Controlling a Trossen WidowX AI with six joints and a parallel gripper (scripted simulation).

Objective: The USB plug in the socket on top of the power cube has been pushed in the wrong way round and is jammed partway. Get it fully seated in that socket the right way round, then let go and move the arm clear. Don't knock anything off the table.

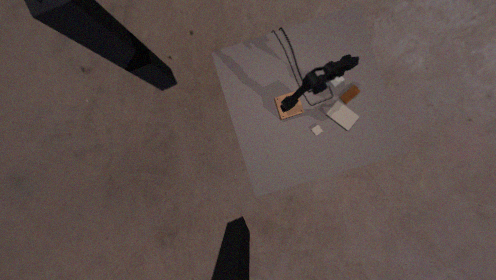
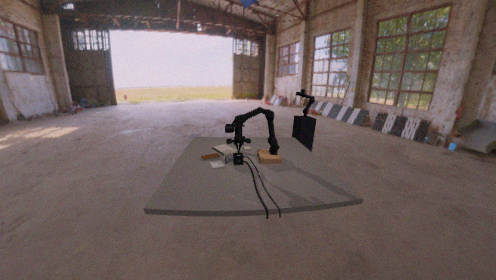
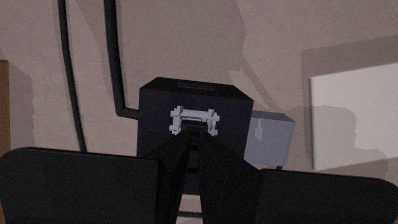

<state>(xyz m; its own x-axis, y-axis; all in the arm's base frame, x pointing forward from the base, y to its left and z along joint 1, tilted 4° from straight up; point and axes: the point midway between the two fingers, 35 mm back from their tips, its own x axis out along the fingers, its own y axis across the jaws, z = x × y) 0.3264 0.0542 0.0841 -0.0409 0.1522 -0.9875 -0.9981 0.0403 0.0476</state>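
Now: the USB plug 20 mm below my gripper tip. Also, from my gripper tip: small white piece 140 mm behind, 340 mm to the right, 110 mm below; then cream box 90 mm ahead, 310 mm to the right, 100 mm below; then orange block 230 mm ahead, 180 mm to the right, 110 mm below.
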